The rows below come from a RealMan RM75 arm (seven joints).
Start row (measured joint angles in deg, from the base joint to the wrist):
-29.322 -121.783 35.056 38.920 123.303 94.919 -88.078
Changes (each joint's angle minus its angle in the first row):
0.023 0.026 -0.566 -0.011 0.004 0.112 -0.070
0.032 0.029 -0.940 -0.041 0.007 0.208 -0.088
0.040 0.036 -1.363 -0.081 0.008 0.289 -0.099
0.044 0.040 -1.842 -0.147 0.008 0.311 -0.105
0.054 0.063 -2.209 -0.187 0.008 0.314 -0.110
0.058 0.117 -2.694 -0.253 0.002 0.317 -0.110
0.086 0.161 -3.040 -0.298 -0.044 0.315 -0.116
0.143 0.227 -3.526 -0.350 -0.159 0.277 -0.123
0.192 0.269 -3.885 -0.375 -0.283 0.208 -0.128
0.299 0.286 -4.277 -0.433 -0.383 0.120 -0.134
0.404 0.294 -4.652 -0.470 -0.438 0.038 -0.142
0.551 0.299 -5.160 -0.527 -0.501 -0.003 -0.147
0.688 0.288 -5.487 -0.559 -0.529 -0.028 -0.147
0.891 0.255 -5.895 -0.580 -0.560 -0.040 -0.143
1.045 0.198 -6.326 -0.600 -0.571 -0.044 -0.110
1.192 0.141 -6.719 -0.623 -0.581 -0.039 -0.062
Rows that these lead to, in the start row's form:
-29.299 -121.757 34.490 38.909 123.307 95.031 -88.148
-29.290 -121.754 34.116 38.879 123.310 95.127 -88.166
-29.282 -121.747 33.693 38.839 123.311 95.208 -88.177
-29.278 -121.743 33.214 38.773 123.311 95.230 -88.183
-29.268 -121.720 32.847 38.733 123.311 95.233 -88.188
-29.264 -121.666 32.362 38.667 123.305 95.236 -88.188
-29.236 -121.622 32.016 38.622 123.259 95.234 -88.194
-29.179 -121.556 31.530 38.570 123.144 95.196 -88.201
-29.130 -121.514 31.171 38.545 123.020 95.127 -88.206
-29.023 -121.497 30.779 38.487 122.920 95.039 -88.212
-28.918 -121.489 30.404 38.450 122.865 94.957 -88.220
-28.771 -121.484 29.896 38.393 122.802 94.916 -88.225
-28.634 -121.495 29.569 38.361 122.774 94.891 -88.225
-28.431 -121.528 29.161 38.340 122.743 94.879 -88.221
-28.277 -121.585 28.730 38.320 122.732 94.875 -88.188
-28.130 -121.642 28.337 38.297 122.722 94.880 -88.140

